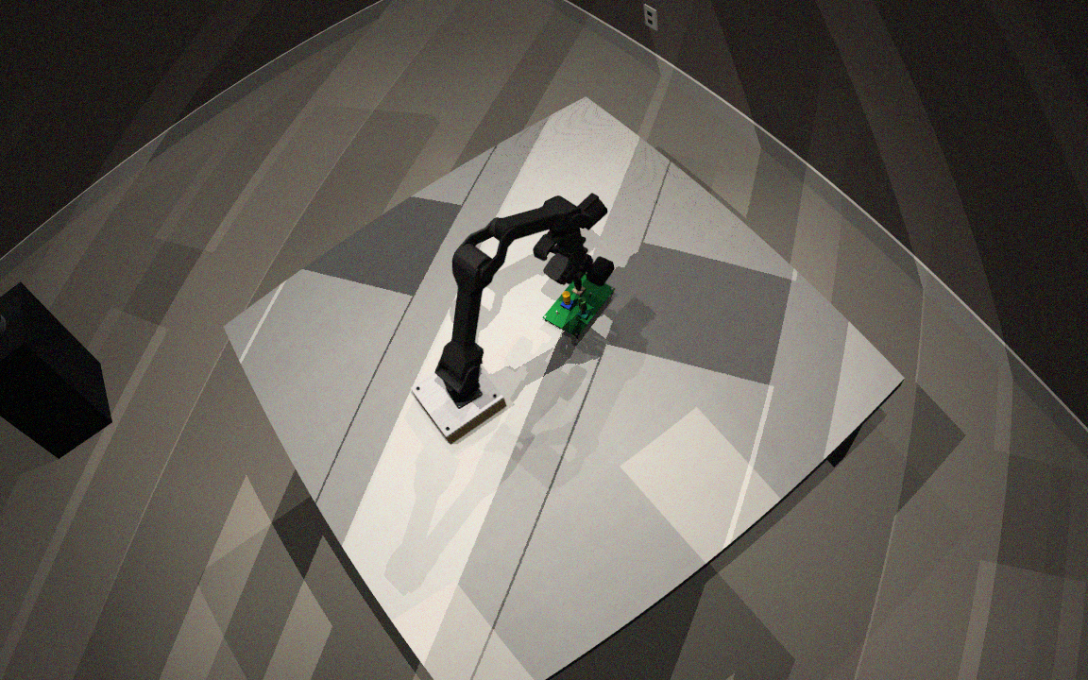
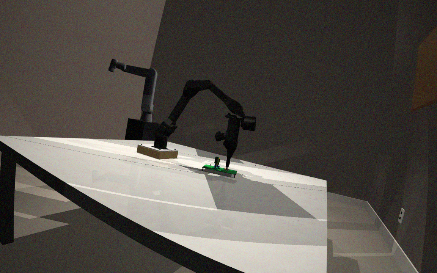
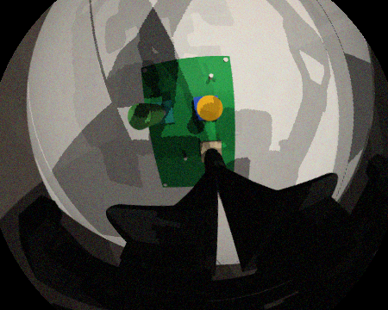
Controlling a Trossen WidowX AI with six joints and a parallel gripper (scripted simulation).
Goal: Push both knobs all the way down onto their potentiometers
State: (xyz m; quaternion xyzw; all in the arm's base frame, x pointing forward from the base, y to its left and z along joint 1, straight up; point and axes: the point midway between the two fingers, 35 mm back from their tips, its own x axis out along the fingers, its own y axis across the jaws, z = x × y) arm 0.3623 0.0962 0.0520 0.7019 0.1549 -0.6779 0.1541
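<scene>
The black knob is 2 cm below my gripper tip. The rest, counted from my gripper tip: orange knob (4 cm behind, 2 cm to the right, 2 cm below).
</scene>
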